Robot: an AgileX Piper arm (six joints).
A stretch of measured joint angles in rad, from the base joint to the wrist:
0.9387, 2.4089, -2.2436, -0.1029, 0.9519, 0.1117
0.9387, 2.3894, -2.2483, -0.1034, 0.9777, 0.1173
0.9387, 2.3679, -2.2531, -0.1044, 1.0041, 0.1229
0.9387, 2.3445, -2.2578, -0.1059, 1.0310, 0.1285
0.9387, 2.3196, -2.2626, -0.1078, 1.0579, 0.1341
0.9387, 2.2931, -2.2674, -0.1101, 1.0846, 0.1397
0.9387, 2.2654, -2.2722, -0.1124, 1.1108, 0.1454
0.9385, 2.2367, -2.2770, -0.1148, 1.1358, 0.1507
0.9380, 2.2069, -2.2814, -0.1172, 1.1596, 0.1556
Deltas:
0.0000, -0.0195, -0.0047, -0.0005, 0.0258, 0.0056
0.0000, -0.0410, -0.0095, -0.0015, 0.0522, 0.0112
0.0000, -0.0644, -0.0142, -0.0030, 0.0791, 0.0168
0.0000, -0.0893, -0.0190, -0.0049, 0.1060, 0.0224
0.0000, -0.1158, -0.0238, -0.0072, 0.1327, 0.0280
0.0000, -0.1435, -0.0286, -0.0095, 0.1589, 0.0337
-0.0002, -0.1722, -0.0334, -0.0119, 0.1839, 0.0390
-0.0007, -0.2020, -0.0378, -0.0143, 0.2077, 0.0439

